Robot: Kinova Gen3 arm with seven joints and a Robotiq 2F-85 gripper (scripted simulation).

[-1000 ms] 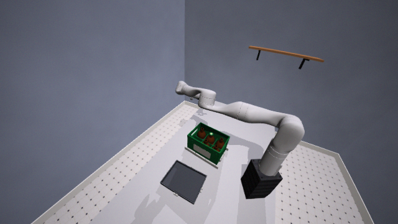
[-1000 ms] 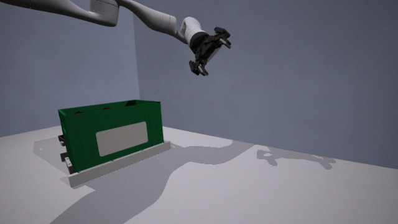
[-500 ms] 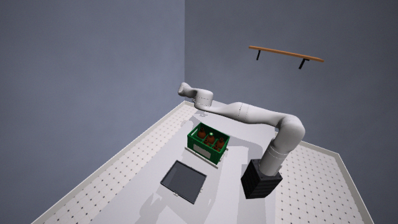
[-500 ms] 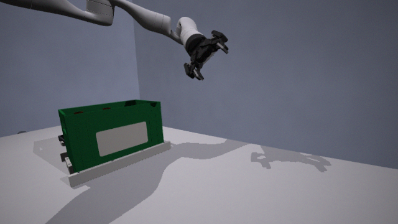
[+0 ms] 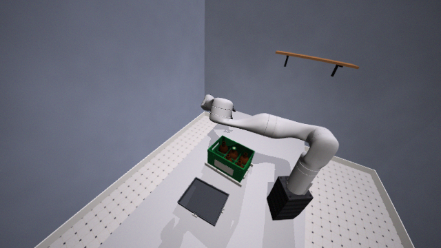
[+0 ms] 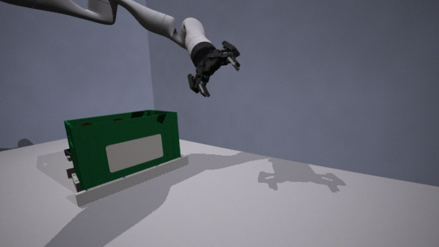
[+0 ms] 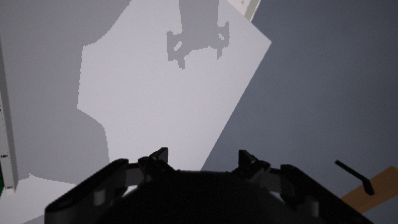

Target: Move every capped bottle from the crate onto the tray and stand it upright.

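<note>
Right now the brown bottle is 25 cm to the left of my hand, 17 cm below it and 12 cm behind it. Round my hand: green crate: 29 cm to the left, 17 cm below, 12 cm behind; dark tray: 60 cm to the left, 25 cm below, 10 cm behind.
</note>
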